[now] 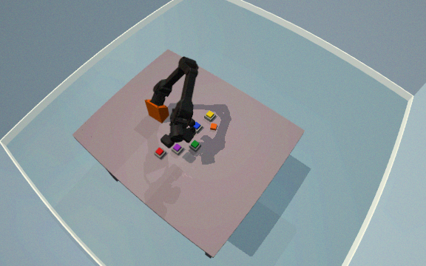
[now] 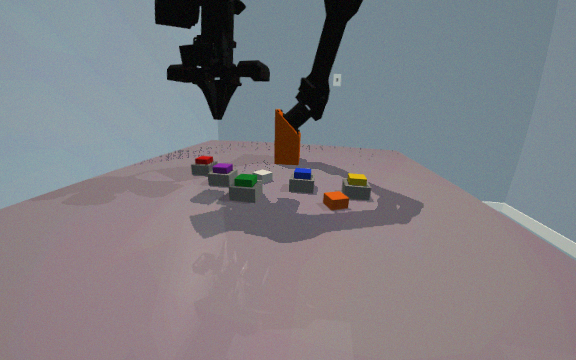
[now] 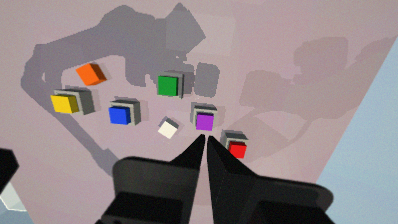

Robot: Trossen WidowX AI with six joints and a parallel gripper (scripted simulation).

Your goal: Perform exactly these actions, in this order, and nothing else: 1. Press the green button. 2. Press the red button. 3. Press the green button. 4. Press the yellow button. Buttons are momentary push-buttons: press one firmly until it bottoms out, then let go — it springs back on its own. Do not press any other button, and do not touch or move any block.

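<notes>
The red button is 10 cm below my gripper tip, 9 cm behind it and 7 cm to the right of it. From my gripper tip the other things lie so: white block 13 cm below, 8 cm to the left, 5 cm behind; then purple button 10 cm below, 2 cm behind; then green button 10 cm below, 6 cm to the left, 5 cm ahead.
</notes>
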